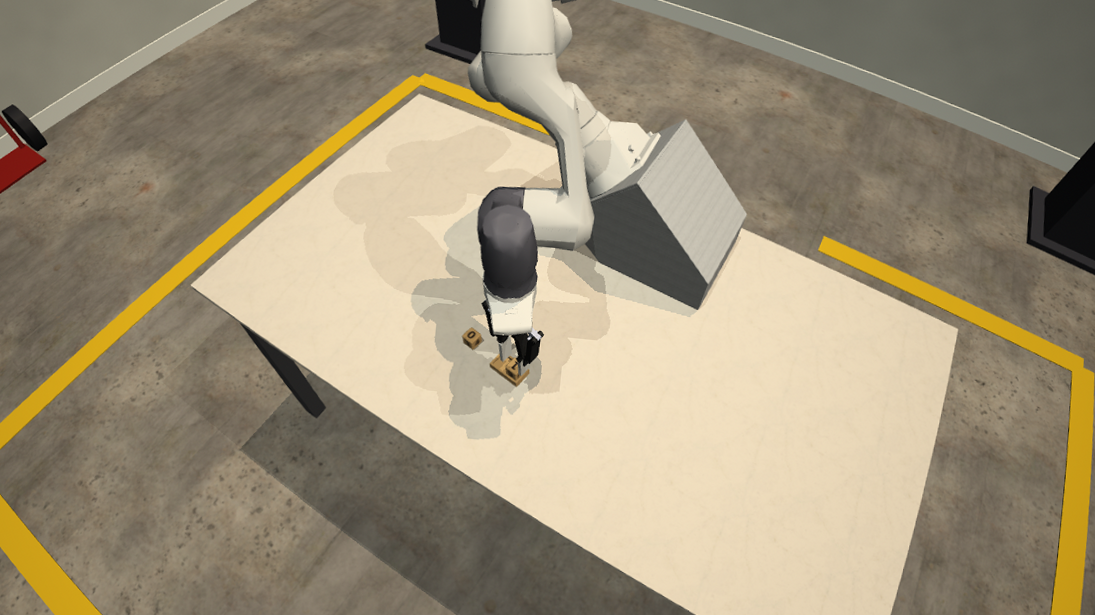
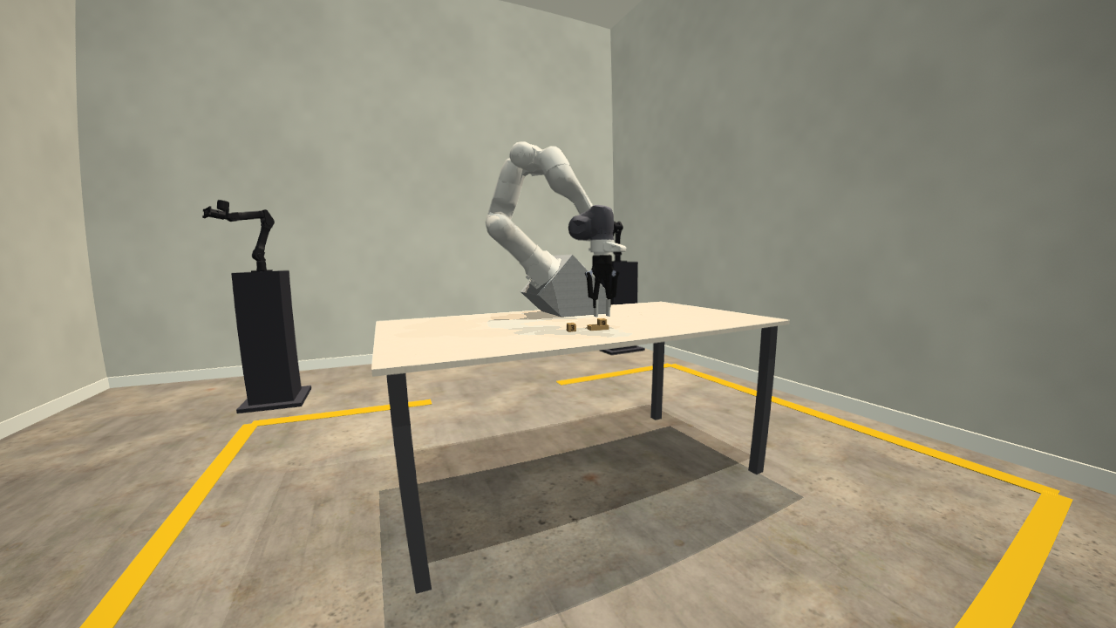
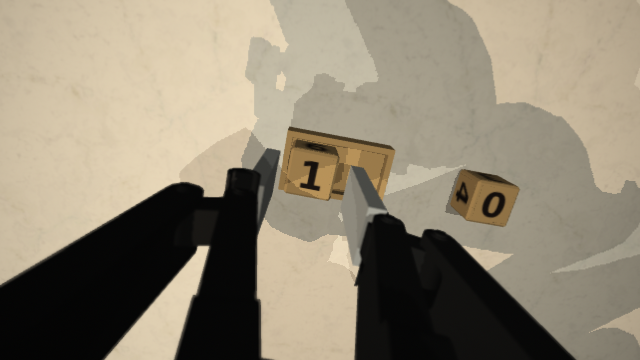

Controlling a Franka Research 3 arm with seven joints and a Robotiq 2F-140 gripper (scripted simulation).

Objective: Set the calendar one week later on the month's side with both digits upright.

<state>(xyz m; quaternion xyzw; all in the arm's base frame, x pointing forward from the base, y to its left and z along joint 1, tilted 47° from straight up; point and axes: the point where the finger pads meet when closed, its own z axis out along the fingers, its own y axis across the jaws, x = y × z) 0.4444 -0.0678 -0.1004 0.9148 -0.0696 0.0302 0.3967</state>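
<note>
My hand is 2 cm to the left of the wooden tray and 7 cm above it. Round my hand: wooden digit cube 2 cm behind, 12 cm to the right, 7 cm below.
</note>
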